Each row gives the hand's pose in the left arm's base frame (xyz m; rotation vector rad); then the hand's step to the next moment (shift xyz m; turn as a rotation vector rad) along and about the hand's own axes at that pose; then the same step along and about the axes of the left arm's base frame.
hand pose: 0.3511 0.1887 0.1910 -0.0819 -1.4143 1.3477
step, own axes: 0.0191 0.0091 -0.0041 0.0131 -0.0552 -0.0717
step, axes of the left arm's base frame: -0.0096 0.0188 0.0043 0.0790 0.0363 0.0283
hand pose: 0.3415 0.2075 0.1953 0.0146 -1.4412 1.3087
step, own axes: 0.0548 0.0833 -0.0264 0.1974 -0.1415 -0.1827
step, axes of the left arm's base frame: -0.0548 0.0838 -0.0246 0.1416 0.1934 0.1868
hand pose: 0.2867 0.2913 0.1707 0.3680 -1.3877 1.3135
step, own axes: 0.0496 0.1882 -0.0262 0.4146 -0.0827 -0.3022
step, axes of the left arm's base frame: -0.1558 0.1057 -0.0558 0.0834 0.4088 0.3098
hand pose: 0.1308 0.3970 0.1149 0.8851 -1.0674 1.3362
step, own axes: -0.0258 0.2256 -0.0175 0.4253 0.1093 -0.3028
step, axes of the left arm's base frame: -0.2210 0.0237 -0.0495 -0.1081 0.4254 0.3031
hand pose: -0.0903 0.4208 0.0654 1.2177 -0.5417 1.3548
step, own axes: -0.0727 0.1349 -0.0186 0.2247 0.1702 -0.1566
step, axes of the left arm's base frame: -0.1458 -0.0443 -0.0246 -0.1590 0.1975 0.1992
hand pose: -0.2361 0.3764 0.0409 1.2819 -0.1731 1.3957
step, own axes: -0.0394 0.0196 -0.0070 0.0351 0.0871 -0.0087
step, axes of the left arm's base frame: -0.0300 -0.0252 -0.0212 -0.0627 0.0003 0.0704
